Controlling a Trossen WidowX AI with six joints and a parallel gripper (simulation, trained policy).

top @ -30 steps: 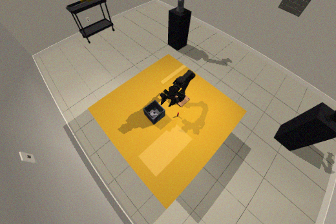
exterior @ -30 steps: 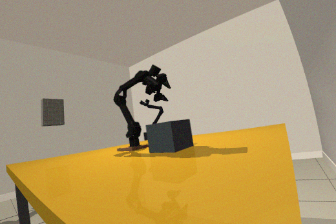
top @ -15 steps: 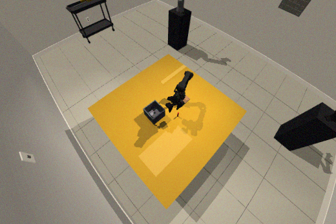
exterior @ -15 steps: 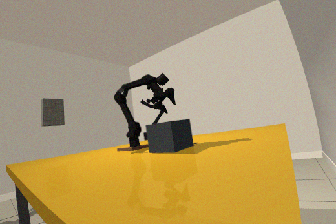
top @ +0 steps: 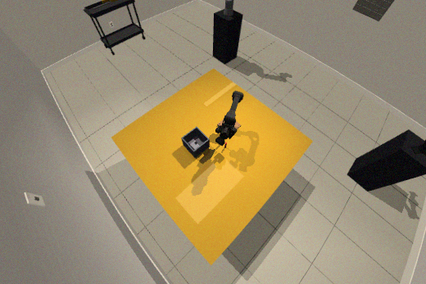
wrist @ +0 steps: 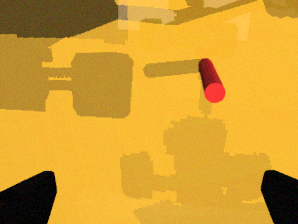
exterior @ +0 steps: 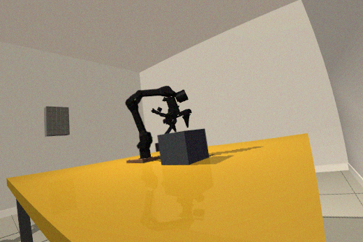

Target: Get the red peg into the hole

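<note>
Now: the red peg 12 cm below my gripper tip, 3 cm behind it and 1 cm to the right of it. Also, from my gripper tip: plate (19 cm to the right, 15 cm ahead, 11 cm below).
</note>
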